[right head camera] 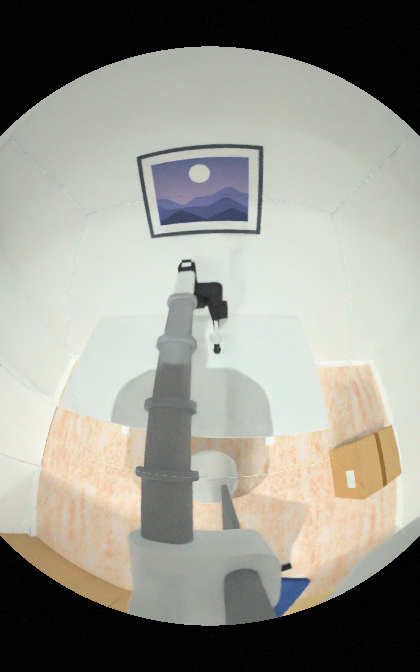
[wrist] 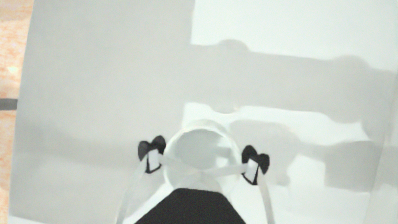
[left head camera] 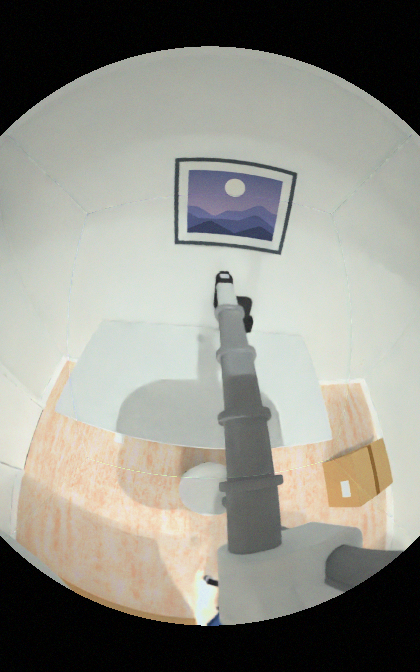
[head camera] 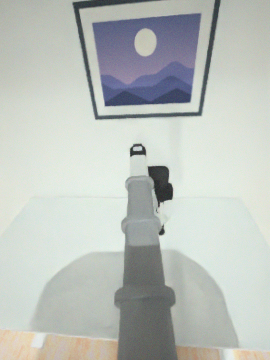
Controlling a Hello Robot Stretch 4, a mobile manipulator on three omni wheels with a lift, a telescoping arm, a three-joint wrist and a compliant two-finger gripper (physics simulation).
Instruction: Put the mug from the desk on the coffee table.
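Places are measured from the robot's base along level axes (x ahead, y left, z up), in millimetres.
Pixels of known places: gripper, fingertip midpoint: (wrist: 203, 152).
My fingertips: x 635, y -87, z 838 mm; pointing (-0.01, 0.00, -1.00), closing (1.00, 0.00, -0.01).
Behind a point stands the place of what it marks.
The white mug (wrist: 196, 146) @(x 625, y -87, z 807 mm) is seen from above in the wrist view, its round open rim between the two dark fingertips. My gripper (wrist: 203, 152) @(x 635, y -87, z 838 mm) (right head camera: 217, 346) is shut on the mug and holds it upright above the white desk (wrist: 95, 75) @(x 404, y 6, z 693 mm) (head camera: 65, 232) @(x 722, y 459, z 693 mm) (left head camera: 150, 355) (right head camera: 270, 345). The desk's edge and the floor show at the left of the wrist view. In the head view the mug is pale and partly hidden beside the arm. The coffee table cannot be made out in these views.
A cardboard box (left head camera: 350, 475) (right head camera: 362, 465) stands on the floor to the right of the desk. A round pale seat (left head camera: 200, 492) (right head camera: 215, 462) is in front of the desk. A blue object (right head camera: 294, 592) is at the lower edge. A framed picture (head camera: 147, 65) @(x 986, y -62, z 1481 mm) hangs on the wall behind.
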